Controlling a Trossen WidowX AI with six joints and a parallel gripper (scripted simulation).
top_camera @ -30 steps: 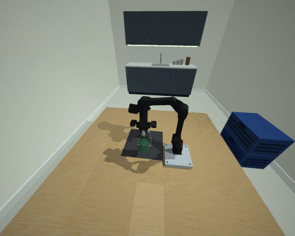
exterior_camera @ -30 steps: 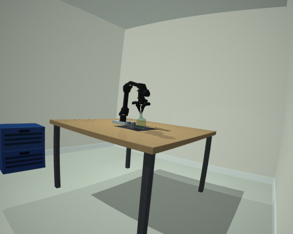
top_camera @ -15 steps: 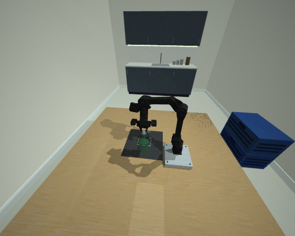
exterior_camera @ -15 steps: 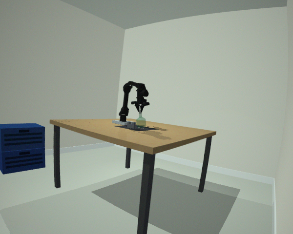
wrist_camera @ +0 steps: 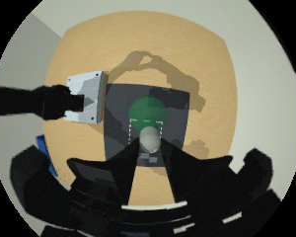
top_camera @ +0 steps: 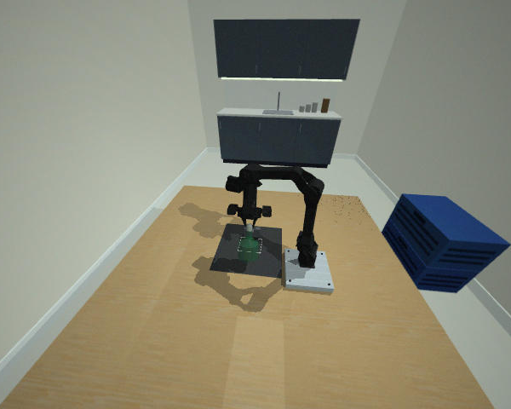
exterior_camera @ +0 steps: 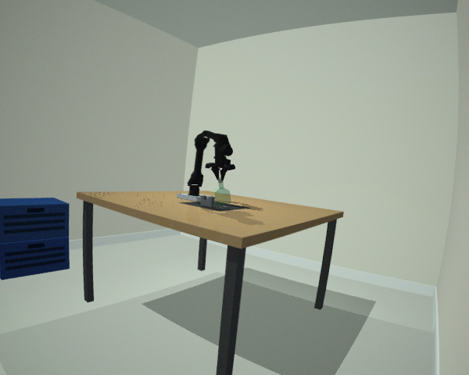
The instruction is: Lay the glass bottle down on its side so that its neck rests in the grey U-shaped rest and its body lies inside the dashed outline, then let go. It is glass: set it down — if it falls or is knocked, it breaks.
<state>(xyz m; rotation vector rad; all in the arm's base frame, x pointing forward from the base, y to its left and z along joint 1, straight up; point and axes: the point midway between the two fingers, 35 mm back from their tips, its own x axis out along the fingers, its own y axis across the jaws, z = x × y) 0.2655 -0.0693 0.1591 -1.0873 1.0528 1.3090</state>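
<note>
Now: gripper tip 5 cm above the green glass bottle and 2 cm to the right of it. Round my gripper tip: dark mat (15 cm below, 2 cm to the right).
</note>
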